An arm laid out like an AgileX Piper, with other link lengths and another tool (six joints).
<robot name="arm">
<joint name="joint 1" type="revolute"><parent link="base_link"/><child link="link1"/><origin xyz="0 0 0.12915" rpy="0 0 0"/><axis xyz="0 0 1"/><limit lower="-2.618" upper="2.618"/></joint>
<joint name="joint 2" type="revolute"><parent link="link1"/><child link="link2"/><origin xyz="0 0 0" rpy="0 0 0"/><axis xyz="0 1 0"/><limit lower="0" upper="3.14"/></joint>
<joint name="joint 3" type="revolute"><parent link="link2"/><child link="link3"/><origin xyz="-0.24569 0 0.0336" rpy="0 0 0"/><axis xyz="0 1 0"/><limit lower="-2.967" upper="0"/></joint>
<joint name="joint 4" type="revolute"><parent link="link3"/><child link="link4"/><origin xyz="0.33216 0 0.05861" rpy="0 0 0"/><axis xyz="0.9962 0 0.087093"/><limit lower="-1.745" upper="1.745"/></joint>
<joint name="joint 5" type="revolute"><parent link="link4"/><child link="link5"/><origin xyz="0 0 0" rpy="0 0 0"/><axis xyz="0 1 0"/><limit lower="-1.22" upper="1.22"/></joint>
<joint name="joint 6" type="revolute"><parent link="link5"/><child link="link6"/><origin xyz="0.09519 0 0.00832" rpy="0 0 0"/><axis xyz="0.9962 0 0.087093"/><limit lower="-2.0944" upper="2.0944"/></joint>
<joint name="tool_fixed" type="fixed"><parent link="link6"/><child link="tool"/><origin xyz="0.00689 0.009 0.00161" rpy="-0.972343 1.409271 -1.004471"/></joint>
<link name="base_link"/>
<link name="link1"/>
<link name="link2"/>
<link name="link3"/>
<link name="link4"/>
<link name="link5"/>
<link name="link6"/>
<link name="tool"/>
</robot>
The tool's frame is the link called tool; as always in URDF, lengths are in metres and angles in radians.
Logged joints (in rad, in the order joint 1, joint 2, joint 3, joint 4, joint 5, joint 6), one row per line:
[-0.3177 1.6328 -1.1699 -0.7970 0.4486 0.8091]
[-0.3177 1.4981 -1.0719 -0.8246 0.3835 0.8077]
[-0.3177 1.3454 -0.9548 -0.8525 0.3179 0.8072]
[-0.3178 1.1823 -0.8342 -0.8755 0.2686 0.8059]
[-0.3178 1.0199 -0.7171 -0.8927 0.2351 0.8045]
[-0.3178 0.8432 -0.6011 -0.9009 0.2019 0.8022]
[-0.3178 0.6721 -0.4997 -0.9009 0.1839 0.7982]
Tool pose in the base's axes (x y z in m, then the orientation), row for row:
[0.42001 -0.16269 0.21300 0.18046 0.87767 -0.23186 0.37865]
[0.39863 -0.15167 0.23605 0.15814 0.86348 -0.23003 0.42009]
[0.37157 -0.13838 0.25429 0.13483 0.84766 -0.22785 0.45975]
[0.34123 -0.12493 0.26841 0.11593 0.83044 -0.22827 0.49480]
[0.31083 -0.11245 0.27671 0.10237 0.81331 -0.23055 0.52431]
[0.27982 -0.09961 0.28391 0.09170 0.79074 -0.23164 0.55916]
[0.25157 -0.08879 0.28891 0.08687 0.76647 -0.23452 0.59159]
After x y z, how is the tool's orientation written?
As a quaternion, x y z w.
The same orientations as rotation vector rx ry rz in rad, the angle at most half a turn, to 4 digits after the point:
[0.4611 2.2426 -0.5924]
[0.3964 2.1642 -0.5765]
[0.3319 2.0867 -0.5609]
[0.2810 2.0129 -0.5533]
[0.2450 1.9463 -0.5517]
[0.2162 1.8645 -0.5462]
[0.2021 1.7830 -0.5456]

